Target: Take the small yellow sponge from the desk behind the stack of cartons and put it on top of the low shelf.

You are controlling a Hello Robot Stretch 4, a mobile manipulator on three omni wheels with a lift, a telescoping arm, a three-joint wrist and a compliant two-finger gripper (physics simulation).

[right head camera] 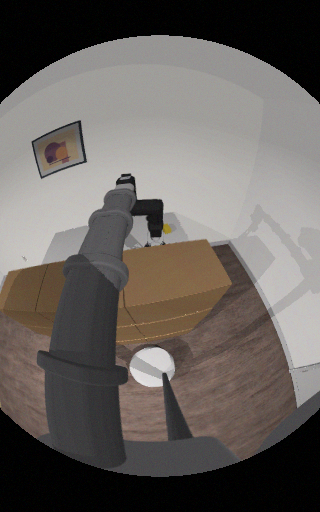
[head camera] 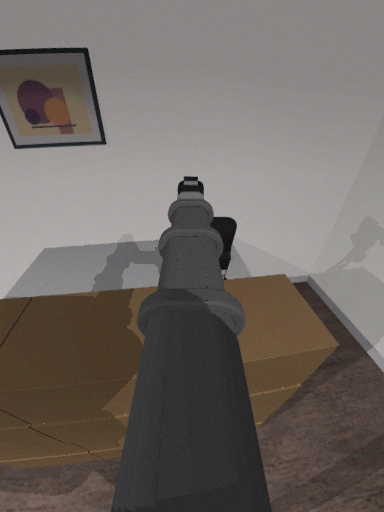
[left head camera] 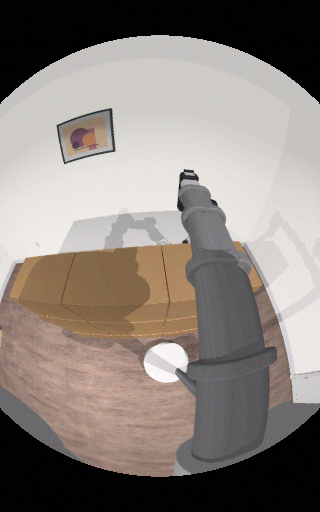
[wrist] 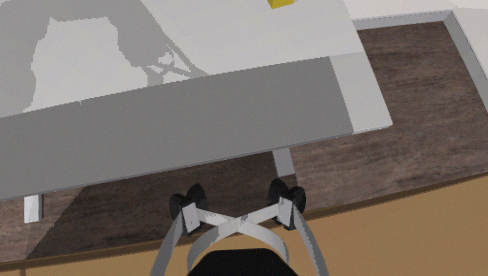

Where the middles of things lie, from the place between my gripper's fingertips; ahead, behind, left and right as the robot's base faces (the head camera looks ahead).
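Framed picture point(left head camera: 89, 134): far above my hand, well ahead of it, a long way to the left of it.
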